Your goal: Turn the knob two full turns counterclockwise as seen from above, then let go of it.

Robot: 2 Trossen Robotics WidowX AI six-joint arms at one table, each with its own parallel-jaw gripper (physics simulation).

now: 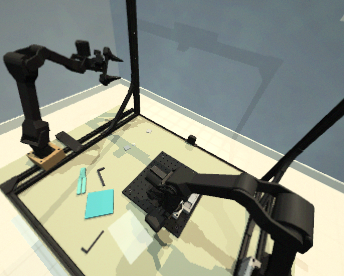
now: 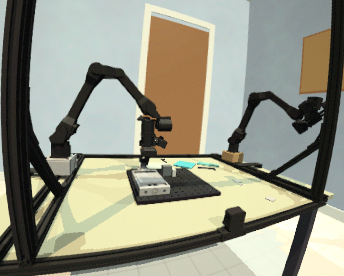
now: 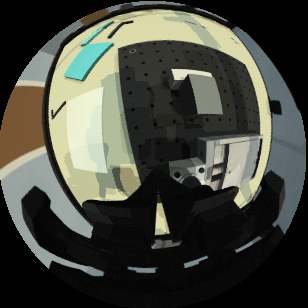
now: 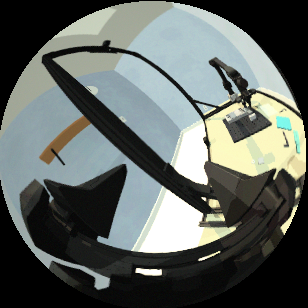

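Where they show: left gripper, fingertip midpoint: point(image 1: 165, 213) point(image 2: 146, 165) point(image 3: 155, 171) point(image 4: 250, 106); right gripper, fingertip midpoint: point(image 1: 122, 69) point(image 2: 317, 116) point(image 4: 166, 166); left arm's base, origin of the base link: point(image 2: 60, 156) point(image 4: 231, 93); right arm's base, origin of the base link: point(image 1: 44, 151) point(image 2: 233, 151).
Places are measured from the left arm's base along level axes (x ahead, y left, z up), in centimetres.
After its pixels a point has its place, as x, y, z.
Note:
The dark round knob point(image 3: 190, 182) @(34.6, -0.4, -2.6) sits at the end of a grey metal stage point(image 3: 232, 163) @(35.5, -8.1, -3.9) point(image 2: 151, 183) @(34.7, -17.1, -4.3) point(image 1: 190, 203) @(30.4, -7.2, -4.7) on the black perforated board point(image 1: 138, 186) @(53.0, 1.9, -6.8) point(image 2: 198, 189) @(51.9, -18.0, -6.8) point(image 3: 143, 86) @(46.1, 4.2, -6.8). My left gripper point(image 3: 155, 171) @(35.5, 3.3, -4.0) point(image 2: 143, 164) @(35.5, 3.3, -4.0) points down at that end of the stage. Its fingers are shut together with nothing between them, and the tips meet just left of the knob. My right gripper point(image 1: 112, 68) point(image 4: 166, 166) @(97.1, -27.7, 24.1) is open and empty, high in the air far from the board.
A grey block point(image 2: 167, 170) @(43.7, -3.4, -4.2) point(image 3: 206, 94) @(43.5, -1.8, -2.4) stands on the board. A teal plate point(image 1: 99, 203) @(59.1, 17.6, -7.1), teal strips point(image 1: 81, 180) @(74.0, 17.0, -7.3), two dark L-shaped keys point(image 1: 101, 176) @(69.0, 10.3, -7.3) point(image 1: 92, 242) @(48.9, 26.9, -7.5) and a pale sheet point(image 1: 130, 235) @(40.8, 16.7, -7.6) lie on the table. A black frame post point(image 1: 133, 55) @(93.4, -32.9, 31.2) rises at the back corner.

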